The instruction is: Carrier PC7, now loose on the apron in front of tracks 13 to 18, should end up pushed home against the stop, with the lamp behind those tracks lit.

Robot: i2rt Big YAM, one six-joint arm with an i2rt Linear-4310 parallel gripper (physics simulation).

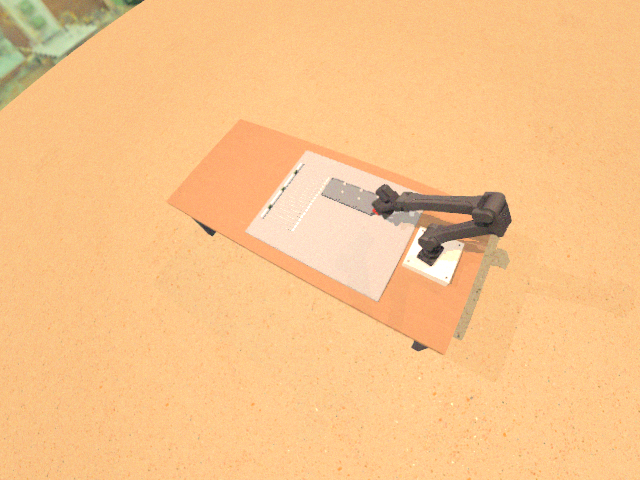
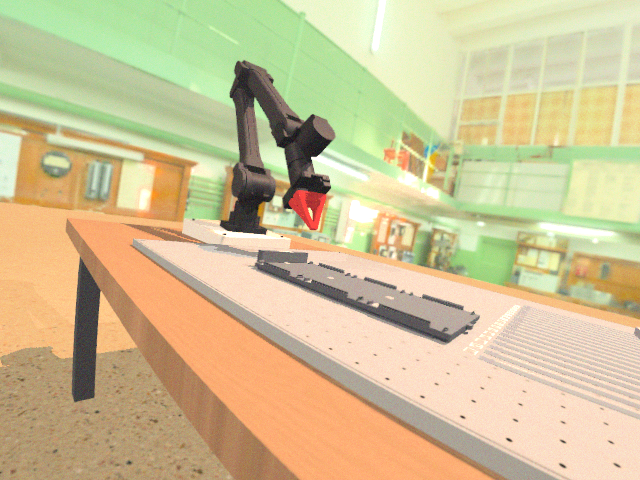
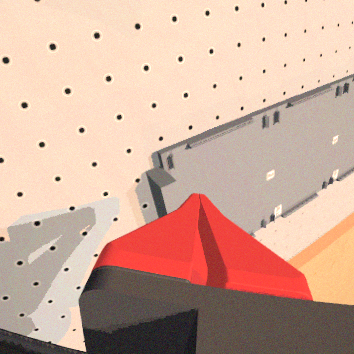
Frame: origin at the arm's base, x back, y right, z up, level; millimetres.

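Seen in the pictures: gripper, fingertip midpoint: (image 1: 373, 210) (image 2: 313, 229) (image 3: 195, 204); arm's base, origin of the base link: (image 1: 430, 253) (image 2: 242, 229).
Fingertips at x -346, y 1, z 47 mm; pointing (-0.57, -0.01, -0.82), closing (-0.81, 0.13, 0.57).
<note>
Pixels of each thing's middle, then the offset from my fingertips to it. "*": a spot on its surface instead. Level surfaces: height alone.
- carrier, body centre: (image 3: 305, 158) (image 2: 355, 283) (image 1: 351, 195) dz -60, dx -173, dy +37 mm
- white number row, surface spot: (image 2: 491, 330) * dz -75, dx -338, dy -47 mm
- pegboard, its level: dz -75 mm
- wooden table, its level: dz -88 mm
The carrier (image 1: 350, 195) (image 2: 361, 291) (image 3: 305, 145), a long flat dark grey plate, lies on the pegboard. Its far end is short of the white number row (image 1: 311, 204) (image 2: 491, 330) at the mouth of the tracks (image 2: 568, 356). A raised end wall (image 2: 281, 256) (image 3: 156, 192) stands at its end nearest the arm's base. My gripper (image 1: 375, 211) (image 2: 313, 227) (image 3: 195, 204) is shut and empty, red tips together and pointing down, above the board near that end wall and apart from the carrier. The lamp behind tracks 13 to 18 cannot be made out; its state is unclear.
The pegboard (image 1: 336, 253) (image 2: 320, 330) (image 3: 120, 45) lies on the wooden table (image 1: 217, 170) (image 2: 170, 310). A strip with white segments and dark blocks (image 1: 283, 189) stands beyond the tracks. The arm's white base plate (image 1: 444, 268) (image 2: 206, 232) is at the opposite end.
</note>
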